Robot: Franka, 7 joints.
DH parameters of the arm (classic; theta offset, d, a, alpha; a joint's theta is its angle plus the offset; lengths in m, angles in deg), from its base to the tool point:
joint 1: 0 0.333 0 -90
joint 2: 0 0 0 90
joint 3: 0 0.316 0.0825 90
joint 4: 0 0 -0.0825 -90
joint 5: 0 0.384 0 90
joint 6: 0 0 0.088 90
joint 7: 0 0.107 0 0
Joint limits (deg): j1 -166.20..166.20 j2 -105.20..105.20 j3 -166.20..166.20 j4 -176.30..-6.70 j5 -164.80..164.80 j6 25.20..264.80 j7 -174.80..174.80
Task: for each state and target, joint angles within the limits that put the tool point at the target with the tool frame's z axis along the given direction. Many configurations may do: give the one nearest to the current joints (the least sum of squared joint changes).
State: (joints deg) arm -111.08 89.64 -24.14 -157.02 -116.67 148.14 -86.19
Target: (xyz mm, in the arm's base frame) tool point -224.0 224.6 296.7 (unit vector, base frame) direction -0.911 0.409 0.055
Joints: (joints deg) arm -97.83 105.20 -65.20 -175.79 -155.86 110.45 -86.19
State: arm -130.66 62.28 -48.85 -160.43 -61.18 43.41 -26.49
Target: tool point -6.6 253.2 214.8 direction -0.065 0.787 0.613
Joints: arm -158.30 59.20 -48.68 -175.79 -98.66 83.97 -26.49
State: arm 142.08 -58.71 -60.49 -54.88 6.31 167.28 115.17
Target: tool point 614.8 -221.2 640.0 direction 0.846 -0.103 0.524
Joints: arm 118.23 -85.96 -60.01 -93.37 -7.39 215.45 115.17
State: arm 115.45 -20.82 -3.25 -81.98 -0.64 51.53 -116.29
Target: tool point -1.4 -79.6 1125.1 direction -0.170 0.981 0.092
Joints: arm 102.91 -33.94 4.71 -36.22 -7.26 97.30 -116.29
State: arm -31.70 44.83 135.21 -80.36 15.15 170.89 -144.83
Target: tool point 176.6 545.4 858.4 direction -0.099 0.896 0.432
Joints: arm 12.44 40.17 107.30 -78.97 18.67 192.79 -144.83
